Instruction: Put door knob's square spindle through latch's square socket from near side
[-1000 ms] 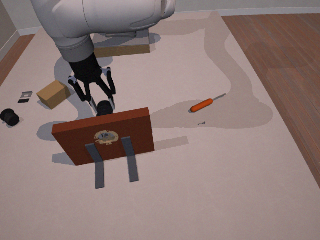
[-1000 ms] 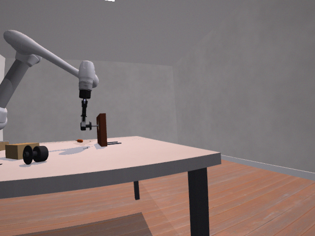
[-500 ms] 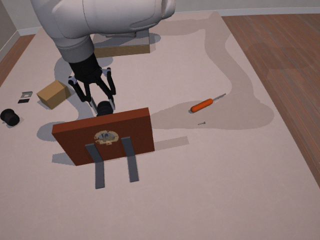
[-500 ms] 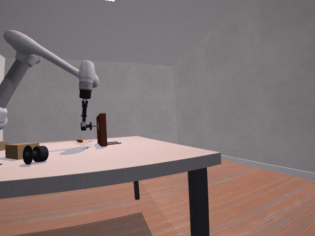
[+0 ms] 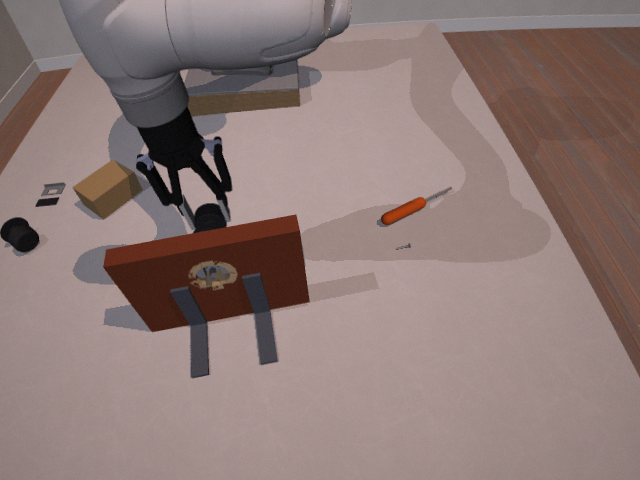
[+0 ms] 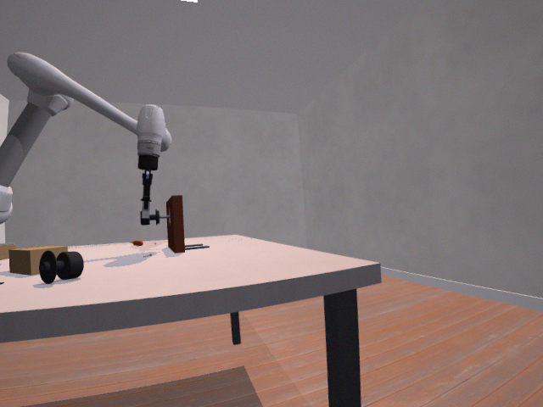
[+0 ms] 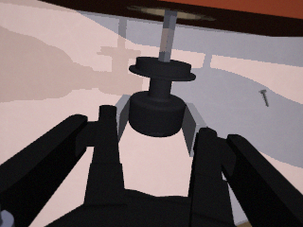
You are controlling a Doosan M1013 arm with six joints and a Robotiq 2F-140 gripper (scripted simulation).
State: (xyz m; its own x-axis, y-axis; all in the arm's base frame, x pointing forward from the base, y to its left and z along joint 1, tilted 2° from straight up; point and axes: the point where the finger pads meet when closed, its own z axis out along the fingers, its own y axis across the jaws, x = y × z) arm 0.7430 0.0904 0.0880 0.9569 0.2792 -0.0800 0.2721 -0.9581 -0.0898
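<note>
Now: hand 10 cm short of the latch socket, 3 cm to the right of it and 3 cm above it. Also, from my hand: tan box (34 cm to the right, 19 cm behind, 13 cm below); brown wood panel (10 cm ahead, 5 cm below, 3 cm to the left); screw (37 cm to the left, 16 cm below, 6 cm behind).
</note>
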